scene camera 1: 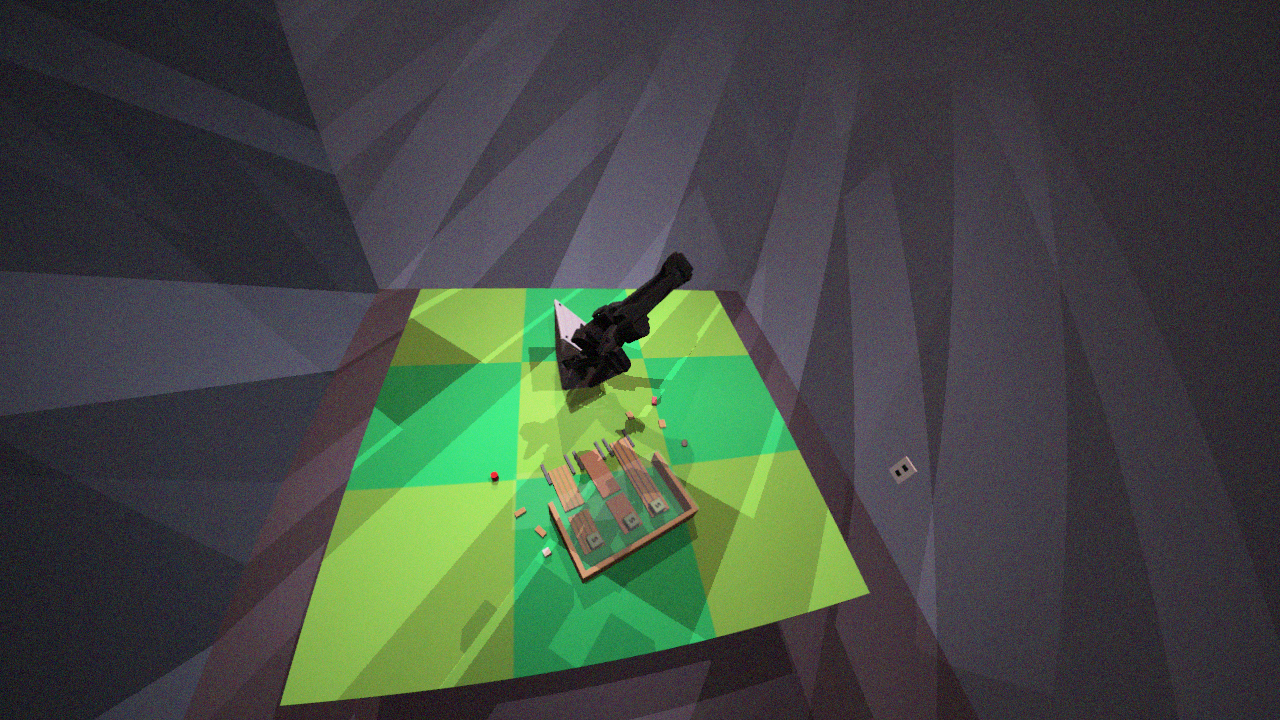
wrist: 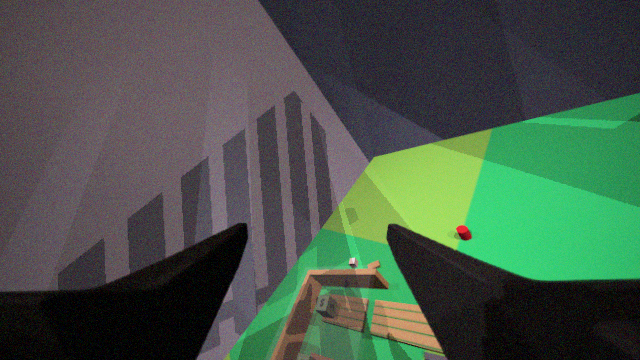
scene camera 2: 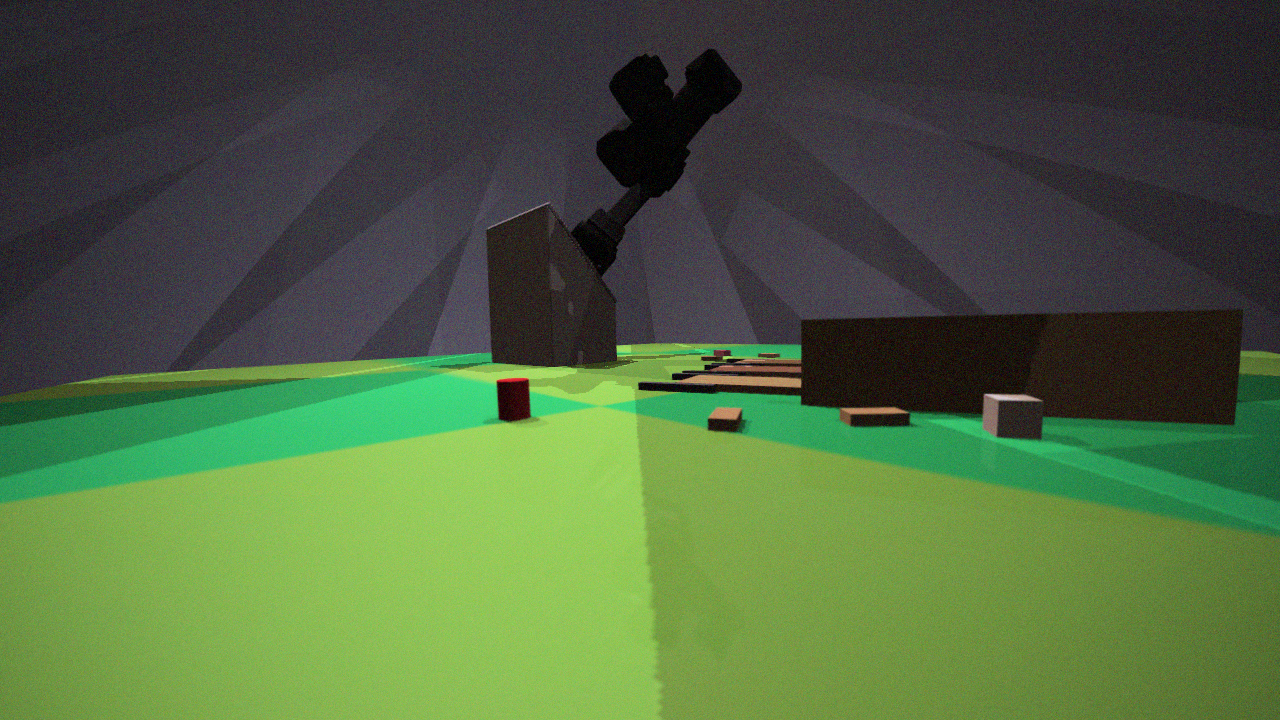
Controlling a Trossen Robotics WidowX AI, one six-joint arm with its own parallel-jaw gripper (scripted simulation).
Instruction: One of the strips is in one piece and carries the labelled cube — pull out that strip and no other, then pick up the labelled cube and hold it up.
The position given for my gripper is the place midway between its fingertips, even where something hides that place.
My gripper (scene camera 2: 683, 82) is open and holds nothing. Further things: a pale cube (scene camera 2: 1005, 416) and a wooden tray (scene camera 2: 1171, 353).
My gripper shows as well in scene camera 1 (scene camera 1: 576, 387) and in the wrist view (wrist: 319, 230).
